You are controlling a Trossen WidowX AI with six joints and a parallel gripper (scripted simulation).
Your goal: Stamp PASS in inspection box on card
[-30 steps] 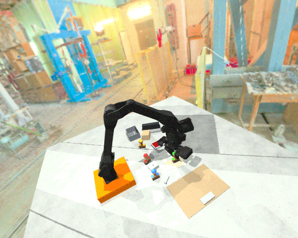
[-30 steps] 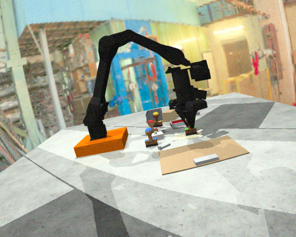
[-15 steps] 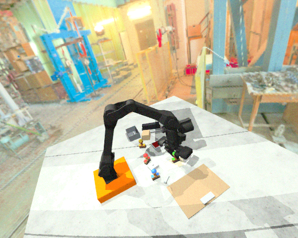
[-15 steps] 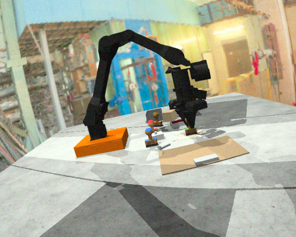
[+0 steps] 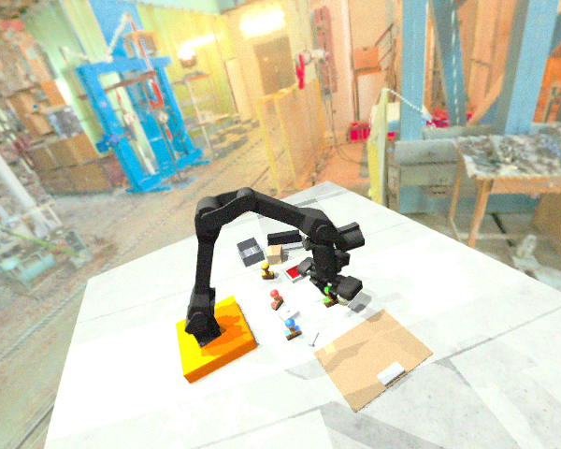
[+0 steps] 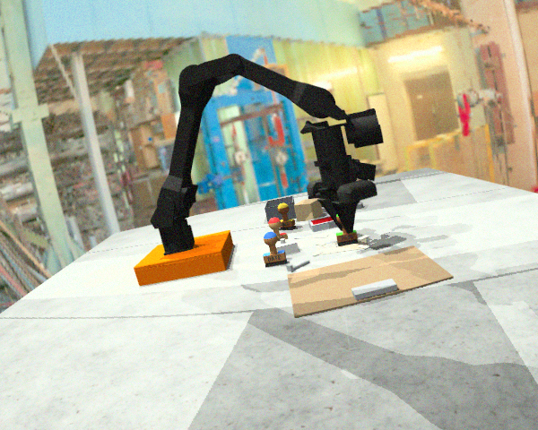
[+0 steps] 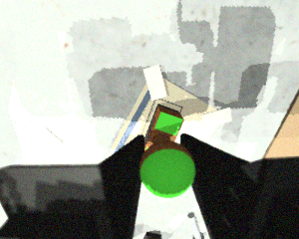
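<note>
My gripper tip is 30 mm above the card and 20 mm past it. From my gripper tip the other things lie so: green-knobbed stamp (right at my gripper tip); red-knobbed stamp (130 mm behind, 100 mm to the left, 10 mm below); blue-knobbed stamp (150 mm behind, 10 mm to the right, 10 mm below).
</note>
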